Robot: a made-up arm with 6 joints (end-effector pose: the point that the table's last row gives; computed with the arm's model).
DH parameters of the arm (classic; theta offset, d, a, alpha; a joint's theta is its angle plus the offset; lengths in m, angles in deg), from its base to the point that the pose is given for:
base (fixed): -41.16 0 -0.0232 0
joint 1: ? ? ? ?
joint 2: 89.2 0 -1.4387 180
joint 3: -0.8 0.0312 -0.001 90
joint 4: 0 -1.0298 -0.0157 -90
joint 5: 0 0.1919 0.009 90
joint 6: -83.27 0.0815 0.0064 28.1
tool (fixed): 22.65 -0.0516 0 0
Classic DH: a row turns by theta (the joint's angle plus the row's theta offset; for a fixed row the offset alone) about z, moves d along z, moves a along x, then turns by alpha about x.
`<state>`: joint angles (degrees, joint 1 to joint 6).
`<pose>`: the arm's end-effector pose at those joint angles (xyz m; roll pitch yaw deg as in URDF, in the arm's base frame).
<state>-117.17 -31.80 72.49 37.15 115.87 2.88</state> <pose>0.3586 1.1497 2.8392 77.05 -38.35 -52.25</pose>
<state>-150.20 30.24 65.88 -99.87 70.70 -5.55</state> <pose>-1.4204 -0.8222 2.3329 157.99 -69.36 8.42</pose>
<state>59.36 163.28 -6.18 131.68 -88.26 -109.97</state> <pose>-0.4235 -0.4342 -1.0399 74.78 -2.75 -125.13</pose>
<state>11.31 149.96 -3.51 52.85 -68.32 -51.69</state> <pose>-0.1069 -0.1058 -1.2123 141.38 -18.82 134.19</pose>
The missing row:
joint 1: 41.16 0.6125 -0.0297 -90
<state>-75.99 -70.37 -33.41 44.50 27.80 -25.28</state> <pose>-0.3463 0.5996 1.7701 -136.84 44.56 -14.83</pose>
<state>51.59 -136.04 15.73 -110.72 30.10 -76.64</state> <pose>-1.1835 -1.3923 0.1710 -99.31 37.04 -17.75</pose>
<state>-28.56 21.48 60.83 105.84 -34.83 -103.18</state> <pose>1.0206 -0.4931 2.7112 -103.22 6.31 24.09</pose>
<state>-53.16 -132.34 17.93 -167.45 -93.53 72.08</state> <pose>-1.0293 1.6439 0.2150 41.52 14.00 -47.36</pose>
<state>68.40 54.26 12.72 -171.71 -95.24 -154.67</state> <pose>0.5336 1.7984 0.7178 -131.81 42.12 119.81</pose>
